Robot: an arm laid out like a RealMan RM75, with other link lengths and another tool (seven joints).
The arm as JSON. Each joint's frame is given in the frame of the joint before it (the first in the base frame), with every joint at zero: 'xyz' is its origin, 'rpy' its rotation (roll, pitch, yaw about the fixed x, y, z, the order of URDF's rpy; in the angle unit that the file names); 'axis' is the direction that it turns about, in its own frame. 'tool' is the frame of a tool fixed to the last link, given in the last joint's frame.
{
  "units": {
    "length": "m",
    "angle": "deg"
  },
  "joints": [
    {
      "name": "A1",
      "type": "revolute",
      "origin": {
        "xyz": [
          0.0,
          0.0,
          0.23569
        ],
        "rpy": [
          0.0,
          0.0,
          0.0
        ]
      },
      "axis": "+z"
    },
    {
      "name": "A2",
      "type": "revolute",
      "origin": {
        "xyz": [
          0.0,
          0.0,
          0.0
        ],
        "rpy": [
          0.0,
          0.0,
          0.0
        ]
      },
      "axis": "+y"
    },
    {
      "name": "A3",
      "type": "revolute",
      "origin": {
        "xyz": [
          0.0,
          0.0,
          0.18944
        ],
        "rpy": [
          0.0,
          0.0,
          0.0
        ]
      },
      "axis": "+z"
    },
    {
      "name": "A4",
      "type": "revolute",
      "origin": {
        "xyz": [
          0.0,
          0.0,
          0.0
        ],
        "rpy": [
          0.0,
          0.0,
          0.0
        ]
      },
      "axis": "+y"
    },
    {
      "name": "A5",
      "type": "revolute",
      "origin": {
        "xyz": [
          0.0,
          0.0,
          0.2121
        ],
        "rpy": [
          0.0,
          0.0,
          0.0
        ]
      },
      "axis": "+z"
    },
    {
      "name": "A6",
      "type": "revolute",
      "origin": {
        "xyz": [
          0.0,
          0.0,
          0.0
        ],
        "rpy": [
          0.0,
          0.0,
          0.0
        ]
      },
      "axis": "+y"
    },
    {
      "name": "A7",
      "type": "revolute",
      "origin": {
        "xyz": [
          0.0,
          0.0,
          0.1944
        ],
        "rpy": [
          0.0,
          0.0,
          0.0
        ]
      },
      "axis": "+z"
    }
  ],
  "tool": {
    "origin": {
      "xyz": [
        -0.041,
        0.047,
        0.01
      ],
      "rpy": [
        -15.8,
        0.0,
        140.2
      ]
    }
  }
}
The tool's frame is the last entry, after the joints.
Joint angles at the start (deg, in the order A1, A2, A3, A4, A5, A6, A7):
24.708 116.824 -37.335 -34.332 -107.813 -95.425 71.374
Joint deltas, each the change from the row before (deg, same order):
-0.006 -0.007 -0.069 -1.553 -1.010 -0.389 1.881
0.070 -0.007 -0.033 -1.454 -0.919 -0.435 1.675
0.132 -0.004 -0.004 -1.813 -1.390 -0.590 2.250
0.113 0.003 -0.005 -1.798 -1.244 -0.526 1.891
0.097 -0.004 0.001 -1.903 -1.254 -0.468 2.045
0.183 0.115 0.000 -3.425 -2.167 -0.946 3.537
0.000 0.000 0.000 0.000 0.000 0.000 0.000
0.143 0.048 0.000 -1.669 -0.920 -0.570 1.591
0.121 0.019 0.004 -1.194 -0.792 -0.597 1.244
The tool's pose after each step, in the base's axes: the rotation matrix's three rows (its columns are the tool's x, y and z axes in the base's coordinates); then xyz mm. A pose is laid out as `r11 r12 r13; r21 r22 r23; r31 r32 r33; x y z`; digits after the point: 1 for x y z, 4 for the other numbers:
-0.8660 0.0109 -0.4999; -0.3407 0.7190 0.6058; 0.3660 0.6949 -0.6190; 150.8 271.7 18.0
-0.8718 0.0056 -0.4898; -0.3315 0.7295 0.5983; 0.3606 0.6840 -0.6341; 150.2 272.4 20.0
-0.8806 -0.0001 -0.4739; -0.3163 0.7448 0.5875; 0.3529 0.6673 -0.6559; 149.6 273.0 22.0
-0.8887 -0.0086 -0.4585; -0.3058 0.7560 0.5787; 0.3417 0.6545 -0.6745; 149.0 273.8 24.1
-0.8980 -0.0151 -0.4398; -0.2930 0.7662 0.5719; 0.3283 0.6424 -0.6925; 148.7 275.0 26.4
-0.9132 -0.0254 -0.4066; -0.2711 0.7829 0.5600; 0.3041 0.6216 -0.7219; 147.4 276.8 30.3
-0.9132 -0.0254 -0.4066; -0.2711 0.7829 0.5600; 0.3041 0.6216 -0.7219; 147.4 276.8 30.3
-0.9191 -0.0318 -0.3927; -0.2639 0.7896 0.5539; 0.2925 0.6128 -0.7341; 146.2 277.5 32.5
-0.9235 -0.0357 -0.3819; -0.2570 0.7969 0.5468; 0.2848 0.6031 -0.7451; 145.3 277.4 34.0

